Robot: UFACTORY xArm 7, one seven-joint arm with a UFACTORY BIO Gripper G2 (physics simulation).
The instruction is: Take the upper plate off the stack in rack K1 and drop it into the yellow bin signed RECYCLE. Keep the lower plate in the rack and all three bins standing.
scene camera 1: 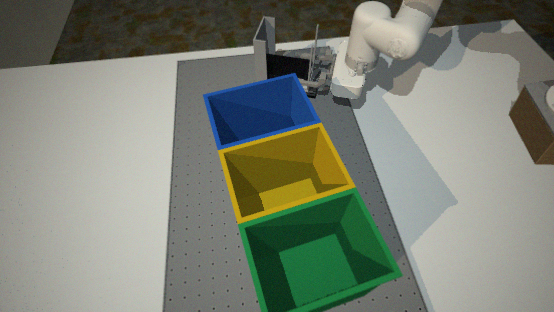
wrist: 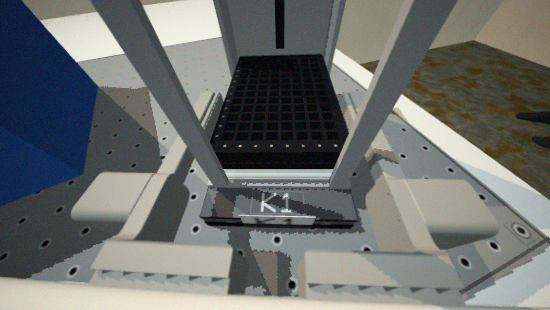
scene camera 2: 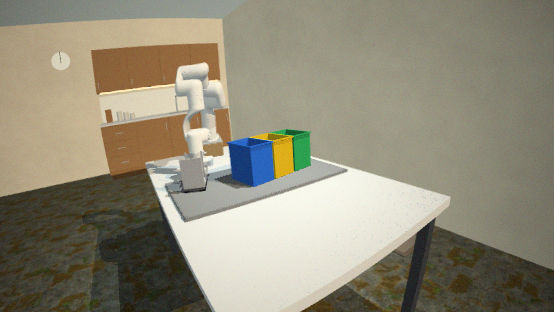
Labels:
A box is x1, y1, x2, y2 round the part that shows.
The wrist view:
my gripper: [0, 92, 549, 309]
blue bin: [0, 0, 97, 205]
black gridded plate: [210, 54, 348, 168]
pale gridded plate: [224, 169, 332, 179]

